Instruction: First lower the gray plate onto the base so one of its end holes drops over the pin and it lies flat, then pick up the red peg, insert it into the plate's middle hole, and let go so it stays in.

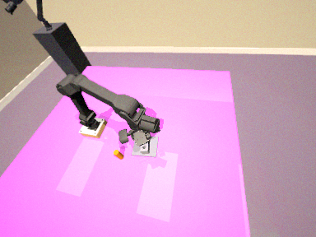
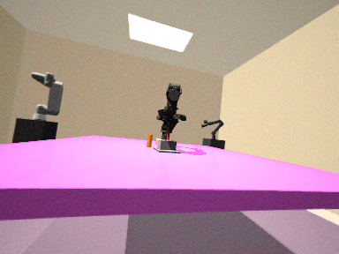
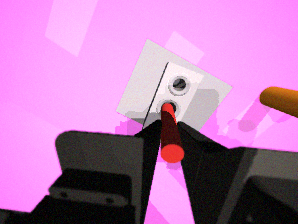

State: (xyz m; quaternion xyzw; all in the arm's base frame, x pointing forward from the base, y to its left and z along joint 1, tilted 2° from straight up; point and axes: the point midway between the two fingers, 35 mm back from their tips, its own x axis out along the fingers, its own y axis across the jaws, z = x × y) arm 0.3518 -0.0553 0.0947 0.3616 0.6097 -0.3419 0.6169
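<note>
Right now the red peg is right at my gripper tip. From my gripper tip the other things lie so: gray plate (5 cm below); gray base (1 cm behind, 1 cm to the left, 9 cm below); orange cylinder (12 cm behind, 9 cm to the right, 6 cm below).
</note>
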